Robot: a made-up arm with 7 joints. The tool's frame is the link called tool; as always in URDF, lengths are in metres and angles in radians. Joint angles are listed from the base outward.
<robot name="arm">
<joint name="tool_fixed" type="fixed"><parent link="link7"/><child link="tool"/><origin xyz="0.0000 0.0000 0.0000" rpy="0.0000 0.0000 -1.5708"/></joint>
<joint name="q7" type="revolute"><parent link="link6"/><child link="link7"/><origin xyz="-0.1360 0.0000 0.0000" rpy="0.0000 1.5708 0.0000"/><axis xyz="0 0 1"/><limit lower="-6.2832" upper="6.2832"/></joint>
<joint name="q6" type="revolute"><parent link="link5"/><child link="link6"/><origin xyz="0.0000 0.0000 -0.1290" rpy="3.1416 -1.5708 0.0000"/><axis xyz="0 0 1"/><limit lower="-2.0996" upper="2.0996"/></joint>
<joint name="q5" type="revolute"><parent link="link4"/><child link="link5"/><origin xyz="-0.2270 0.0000 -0.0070" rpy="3.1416 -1.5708 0.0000"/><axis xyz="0 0 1"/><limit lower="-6.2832" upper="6.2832"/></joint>
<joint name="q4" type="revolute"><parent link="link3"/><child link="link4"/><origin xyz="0.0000 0.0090 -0.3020" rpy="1.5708 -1.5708 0.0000"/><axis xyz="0 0 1"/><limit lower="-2.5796" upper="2.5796"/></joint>
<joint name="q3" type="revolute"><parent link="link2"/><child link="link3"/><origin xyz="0.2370 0.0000 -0.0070" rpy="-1.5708 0.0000 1.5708"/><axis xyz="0 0 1"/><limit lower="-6.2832" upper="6.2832"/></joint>
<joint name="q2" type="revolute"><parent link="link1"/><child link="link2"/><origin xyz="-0.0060 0.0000 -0.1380" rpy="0.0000 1.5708 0.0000"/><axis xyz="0 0 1"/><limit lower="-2.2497" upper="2.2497"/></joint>
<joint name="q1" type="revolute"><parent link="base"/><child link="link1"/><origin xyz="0.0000 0.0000 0.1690" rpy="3.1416 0.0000 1.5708"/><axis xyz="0 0 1"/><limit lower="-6.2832" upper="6.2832"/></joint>
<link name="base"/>
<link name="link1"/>
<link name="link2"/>
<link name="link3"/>
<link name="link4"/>
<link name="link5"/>
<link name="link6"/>
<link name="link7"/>
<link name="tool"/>
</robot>
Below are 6 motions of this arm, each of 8 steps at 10 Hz.
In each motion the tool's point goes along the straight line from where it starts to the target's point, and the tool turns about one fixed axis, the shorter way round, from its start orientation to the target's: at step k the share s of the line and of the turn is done. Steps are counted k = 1, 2, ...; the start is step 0. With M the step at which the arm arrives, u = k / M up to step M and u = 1 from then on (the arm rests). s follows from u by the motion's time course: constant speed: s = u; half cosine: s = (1 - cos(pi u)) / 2; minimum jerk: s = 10 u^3 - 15 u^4 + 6 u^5.
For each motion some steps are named. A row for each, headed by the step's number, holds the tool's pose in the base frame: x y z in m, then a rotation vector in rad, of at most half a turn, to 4 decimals.
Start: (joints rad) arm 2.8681 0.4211 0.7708 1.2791 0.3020 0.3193 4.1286
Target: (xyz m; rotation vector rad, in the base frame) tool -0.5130 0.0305 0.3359 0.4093 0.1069 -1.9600
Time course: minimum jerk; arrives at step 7
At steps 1, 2, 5, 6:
1: -0.6303 0.1980 0.7493 -0.6411 1.3605 -1.8285
2: -0.6157 0.1772 0.6979 -0.5054 1.2114 -1.8868
5: -0.5304 0.0553 0.3971 0.2619 0.2971 -1.9873
6: -0.5158 0.0345 0.3457 0.3859 0.1375 -1.9654

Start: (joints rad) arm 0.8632 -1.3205 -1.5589 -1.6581 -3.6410 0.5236 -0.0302
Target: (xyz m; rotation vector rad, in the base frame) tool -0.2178 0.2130 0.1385 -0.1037 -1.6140 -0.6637
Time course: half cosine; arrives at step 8
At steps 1, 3, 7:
1: -0.6182 0.0104 0.4451 -1.6380 -0.0667 -0.4249
3: -0.5056 0.0674 0.3588 -1.2827 -0.5664 -0.5361
7: -0.2336 0.2050 0.1506 -0.1778 -1.5661 -0.6628

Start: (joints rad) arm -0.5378 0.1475 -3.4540 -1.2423 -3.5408 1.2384 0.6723
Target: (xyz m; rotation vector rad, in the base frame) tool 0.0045 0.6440 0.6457 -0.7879 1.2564 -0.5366
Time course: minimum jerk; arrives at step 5
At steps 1, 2, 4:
1: 0.2820 0.4006 0.7926 0.4499 0.6046 -1.5471
2: 0.2055 0.4676 0.7521 0.0963 0.8312 -1.3151
4: 0.0216 0.6290 0.6547 -0.7162 1.2303 -0.6114

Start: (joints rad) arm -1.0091 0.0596 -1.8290 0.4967 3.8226 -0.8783 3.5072
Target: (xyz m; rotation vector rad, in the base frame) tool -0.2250 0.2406 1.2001 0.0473 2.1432 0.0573
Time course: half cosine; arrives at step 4
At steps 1, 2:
1: -0.2087 0.2064 1.1954 1.0804 1.5032 -0.1286
2: -0.2155 0.2206 1.1973 0.6809 1.8082 -0.0550

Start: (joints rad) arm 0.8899 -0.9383 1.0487 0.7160 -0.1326 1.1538 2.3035
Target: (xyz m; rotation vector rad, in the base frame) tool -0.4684 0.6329 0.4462 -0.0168 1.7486 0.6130
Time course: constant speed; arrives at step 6
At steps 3, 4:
3: -0.5226 0.4125 0.6768 0.0702 2.0964 1.1437
4: -0.5046 0.4860 0.5999 0.0394 1.9873 0.9613

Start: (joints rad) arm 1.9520 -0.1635 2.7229 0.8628 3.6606 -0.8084 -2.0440
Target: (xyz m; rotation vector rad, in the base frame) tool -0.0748 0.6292 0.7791 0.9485 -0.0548 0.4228
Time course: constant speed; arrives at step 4
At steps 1, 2, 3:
1: 0.0430 0.5438 0.9449 1.2823 -0.1354 -0.1533
2: 0.0037 0.5723 0.8896 1.1781 -0.1088 0.0431
3: -0.0355 0.6007 0.8344 1.0667 -0.0820 0.2352

